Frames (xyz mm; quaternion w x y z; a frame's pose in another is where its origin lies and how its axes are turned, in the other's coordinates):
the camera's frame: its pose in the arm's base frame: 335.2 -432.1 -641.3 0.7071 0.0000 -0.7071 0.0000
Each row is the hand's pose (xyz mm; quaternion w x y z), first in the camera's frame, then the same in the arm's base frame.
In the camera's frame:
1: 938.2 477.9 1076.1 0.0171 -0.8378 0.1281 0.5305
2: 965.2 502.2 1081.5 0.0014 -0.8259 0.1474 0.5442
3: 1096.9 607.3 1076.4 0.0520 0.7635 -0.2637 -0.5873
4: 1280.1 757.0 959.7 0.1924 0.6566 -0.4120 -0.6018
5: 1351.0 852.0 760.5 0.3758 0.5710 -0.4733 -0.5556
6: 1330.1 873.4 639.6 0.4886 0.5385 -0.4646 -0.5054
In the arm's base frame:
1: -740.9 45.8 296.9 0.1027 -0.9675 0.0785 -0.2173
2: -746.3 70.1 323.9 0.1052 -0.9688 0.1032 -0.1992
3: -741.2 175.2 455.6 0.1497 -0.9551 0.2232 -0.1246
4: -624.5 324.9 638.8 0.1553 -0.8898 0.4274 -0.0387
5: -425.3 419.9 709.7 0.0689 -0.7966 0.6004 -0.0109
6: -304.4 441.3 688.8 0.0170 0.7382 -0.6740 0.0234

